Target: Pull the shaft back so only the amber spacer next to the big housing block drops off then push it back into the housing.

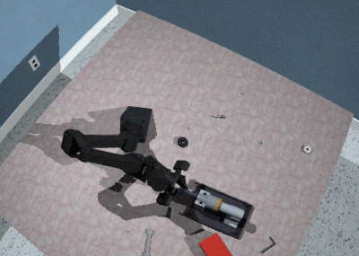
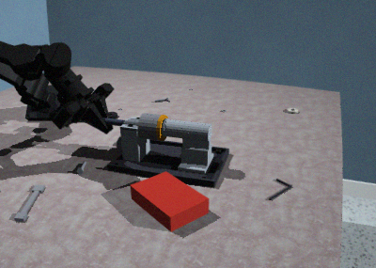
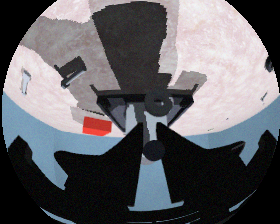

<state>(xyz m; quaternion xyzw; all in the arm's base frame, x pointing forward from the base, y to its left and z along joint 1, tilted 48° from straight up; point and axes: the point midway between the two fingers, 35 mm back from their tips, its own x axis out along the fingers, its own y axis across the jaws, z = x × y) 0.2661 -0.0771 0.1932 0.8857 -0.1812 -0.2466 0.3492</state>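
The dark shaft is 90 mm ahead of my hand and 10 mm to the right of it. The rest, counted from my hand: black disc 220 mm to the left, 80 mm below, 60 mm behind; grey spacer 130 mm ahead, 20 mm to the right; amber spacer 150 mm ahead, 20 mm to the right.
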